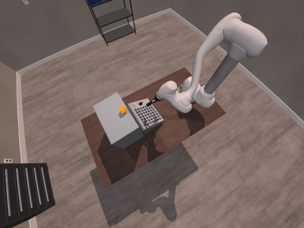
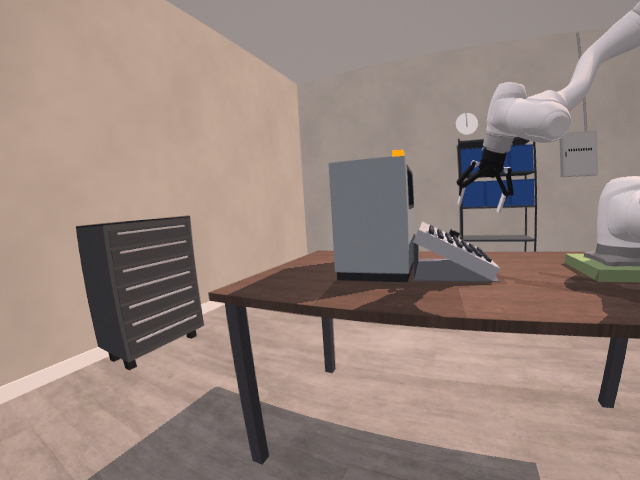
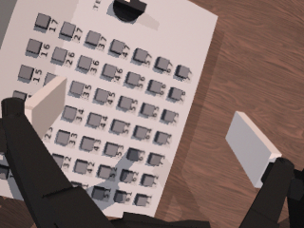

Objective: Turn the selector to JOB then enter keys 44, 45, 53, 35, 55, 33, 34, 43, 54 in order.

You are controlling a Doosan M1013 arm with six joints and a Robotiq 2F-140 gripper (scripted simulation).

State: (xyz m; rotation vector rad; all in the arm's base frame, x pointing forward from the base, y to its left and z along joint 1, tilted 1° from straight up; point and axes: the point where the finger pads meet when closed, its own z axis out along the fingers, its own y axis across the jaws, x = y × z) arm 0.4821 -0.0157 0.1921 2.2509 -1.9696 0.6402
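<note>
The key 44 is 8 cm ahead of my hand, 4 cm to the left of it and 12 cm below it. Also, from my hand: black selector knob 9 cm ahead, 12 cm to the right, 11 cm below; then sloped keypad 11 cm ahead, 1 cm to the right, 16 cm below.
</note>
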